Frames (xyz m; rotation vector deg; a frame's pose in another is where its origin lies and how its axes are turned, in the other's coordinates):
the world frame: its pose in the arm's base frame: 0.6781 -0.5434 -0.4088 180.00 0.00 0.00
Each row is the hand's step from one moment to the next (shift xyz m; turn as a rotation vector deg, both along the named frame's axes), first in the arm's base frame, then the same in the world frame.
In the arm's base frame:
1: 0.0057 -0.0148 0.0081 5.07 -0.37 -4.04
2: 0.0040 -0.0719 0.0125 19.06 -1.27 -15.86
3: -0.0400 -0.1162 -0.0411 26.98 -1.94 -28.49
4: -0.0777 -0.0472 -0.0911 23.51 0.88 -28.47
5: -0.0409 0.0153 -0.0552 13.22 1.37 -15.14
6: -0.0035 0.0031 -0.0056 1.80 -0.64 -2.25
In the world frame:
1: 0.0057 0.0148 -0.0081 5.07 0.37 4.04
2: 0.0040 0.0719 -0.0125 19.06 1.27 15.86
3: -0.0400 0.1162 0.0411 26.98 1.94 28.49
4: -0.0777 0.0472 0.0911 23.51 -0.88 28.47
5: -0.0409 -0.0153 0.0552 13.22 -1.37 15.14
6: -0.0035 -0.0031 0.0056 1.80 0.64 2.25

